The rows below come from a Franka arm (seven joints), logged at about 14 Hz.
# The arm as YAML. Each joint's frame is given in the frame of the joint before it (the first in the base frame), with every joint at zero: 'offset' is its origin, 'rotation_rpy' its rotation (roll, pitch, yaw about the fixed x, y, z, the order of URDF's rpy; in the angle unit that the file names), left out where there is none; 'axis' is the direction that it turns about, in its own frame. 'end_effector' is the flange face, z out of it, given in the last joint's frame.
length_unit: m
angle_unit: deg
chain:
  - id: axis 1
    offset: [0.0, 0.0, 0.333]
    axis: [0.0, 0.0, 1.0]
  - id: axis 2
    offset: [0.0, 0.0, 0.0]
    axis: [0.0, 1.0, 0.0]
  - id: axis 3
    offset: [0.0, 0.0, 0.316]
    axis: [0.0, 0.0, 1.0]
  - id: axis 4
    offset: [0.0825, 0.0, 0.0]
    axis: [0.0, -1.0, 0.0]
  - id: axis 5
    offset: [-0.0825, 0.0, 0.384]
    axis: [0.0, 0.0, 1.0]
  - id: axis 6
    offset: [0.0, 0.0, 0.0]
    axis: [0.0, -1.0, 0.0]
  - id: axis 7
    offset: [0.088, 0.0, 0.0]
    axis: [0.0, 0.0, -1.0]
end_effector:
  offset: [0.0, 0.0, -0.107]
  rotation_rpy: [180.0, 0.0, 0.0]
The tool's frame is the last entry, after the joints.
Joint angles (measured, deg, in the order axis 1, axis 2, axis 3, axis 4, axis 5, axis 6, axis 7), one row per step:
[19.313, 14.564, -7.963, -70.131, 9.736, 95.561, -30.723]
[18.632, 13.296, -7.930, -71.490, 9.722, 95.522, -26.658]
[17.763, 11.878, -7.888, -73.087, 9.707, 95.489, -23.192]
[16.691, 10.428, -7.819, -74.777, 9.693, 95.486, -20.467]
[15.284, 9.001, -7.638, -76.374, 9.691, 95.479, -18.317]
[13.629, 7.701, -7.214, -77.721, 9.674, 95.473, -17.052]
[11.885, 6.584, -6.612, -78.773, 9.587, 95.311, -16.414]
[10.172, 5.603, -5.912, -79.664, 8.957, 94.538, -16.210]
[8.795, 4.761, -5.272, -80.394, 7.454, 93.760, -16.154]
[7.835, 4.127, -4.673, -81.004, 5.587, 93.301, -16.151]
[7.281, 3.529, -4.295, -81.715, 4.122, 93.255, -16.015]
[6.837, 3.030, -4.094, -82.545, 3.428, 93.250, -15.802]
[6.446, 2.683, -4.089, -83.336, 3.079, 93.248, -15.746]
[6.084, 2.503, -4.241, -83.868, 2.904, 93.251, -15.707]
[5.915, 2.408, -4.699, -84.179, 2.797, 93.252, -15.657]
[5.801, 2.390, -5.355, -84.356, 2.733, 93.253, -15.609]
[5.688, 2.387, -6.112, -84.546, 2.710, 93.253, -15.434]
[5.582, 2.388, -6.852, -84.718, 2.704, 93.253, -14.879]
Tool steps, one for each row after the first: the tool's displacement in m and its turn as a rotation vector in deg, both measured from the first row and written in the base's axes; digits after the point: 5 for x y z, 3 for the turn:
[-0.00418, -0.00959, 0.00255, 0.776, 0.862, -4.644]
[-0.00881, -0.02127, 0.00461, 1.457, 1.705, -8.889]
[-0.01346, -0.03470, 0.00610, 2.025, 2.452, -12.592]
[-0.01797, -0.05027, 0.00792, 2.551, 3.037, -15.948]
[-0.02232, -0.06558, 0.01029, 2.970, 3.349, -18.437]
[-0.02657, -0.07956, 0.01277, 3.192, 3.569, -20.202]
[-0.03154, -0.09261, 0.01386, 2.632, 4.126, -21.398]
[-0.03628, -0.10386, 0.01462, 1.169, 4.420, -22.283]
[-0.03985, -0.11161, 0.01479, -0.640, 4.399, -22.832]
[-0.04278, -0.11660, 0.01461, -2.001, 4.225, -23.318]
[-0.04513, -0.12072, 0.01263, -2.671, 4.422, -23.850]
[-0.04663, -0.12546, 0.00947, -3.075, 4.794, -24.323]
[-0.04726, -0.13100, 0.00683, -3.299, 5.113, -24.888]
[-0.04751, -0.13742, 0.00519, -3.433, 5.318, -25.572]
[-0.04740, -0.14510, 0.00391, -3.517, 5.480, -26.392]
[-0.04731, -0.15368, 0.00238, -3.548, 5.696, -27.433]
[-0.04734, -0.16199, 0.00097, -3.502, 5.941, -28.822]

